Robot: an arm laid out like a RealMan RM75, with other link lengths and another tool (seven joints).
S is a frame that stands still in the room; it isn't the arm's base.
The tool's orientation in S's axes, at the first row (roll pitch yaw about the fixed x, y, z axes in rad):
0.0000 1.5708 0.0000
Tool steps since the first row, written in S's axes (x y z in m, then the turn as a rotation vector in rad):
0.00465 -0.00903 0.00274 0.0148 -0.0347 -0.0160
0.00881 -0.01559 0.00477 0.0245 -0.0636 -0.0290
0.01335 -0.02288 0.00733 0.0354 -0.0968 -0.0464
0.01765 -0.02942 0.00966 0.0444 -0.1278 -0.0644
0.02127 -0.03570 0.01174 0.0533 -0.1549 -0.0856
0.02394 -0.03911 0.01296 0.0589 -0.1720 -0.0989
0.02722 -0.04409 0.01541 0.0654 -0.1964 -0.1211
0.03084 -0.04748 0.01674 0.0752 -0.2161 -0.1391
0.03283 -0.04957 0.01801 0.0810 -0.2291 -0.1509
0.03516 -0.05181 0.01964 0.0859 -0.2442 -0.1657
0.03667 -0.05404 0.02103 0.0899 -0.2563 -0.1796
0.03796 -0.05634 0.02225 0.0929 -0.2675 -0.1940
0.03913 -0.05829 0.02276 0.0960 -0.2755 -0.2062
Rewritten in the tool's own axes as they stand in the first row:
-0.00274 -0.00903 0.00465 0.0160 -0.0347 0.0148
-0.00477 -0.01559 0.00881 0.0290 -0.0636 0.0245
-0.00733 -0.02288 0.01335 0.0464 -0.0968 0.0354
-0.00966 -0.02942 0.01765 0.0644 -0.1278 0.0444
-0.01174 -0.03570 0.02127 0.0856 -0.1549 0.0533
-0.01296 -0.03911 0.02394 0.0989 -0.1720 0.0589
-0.01541 -0.04409 0.02722 0.1211 -0.1964 0.0654
-0.01674 -0.04748 0.03084 0.1391 -0.2161 0.0752
-0.01801 -0.04957 0.03283 0.1509 -0.2291 0.0810
-0.01964 -0.05181 0.03516 0.1657 -0.2442 0.0859
-0.02103 -0.05404 0.03667 0.1796 -0.2563 0.0899
-0.02225 -0.05634 0.03796 0.1940 -0.2675 0.0929
-0.02276 -0.05829 0.03913 0.2062 -0.2755 0.0960

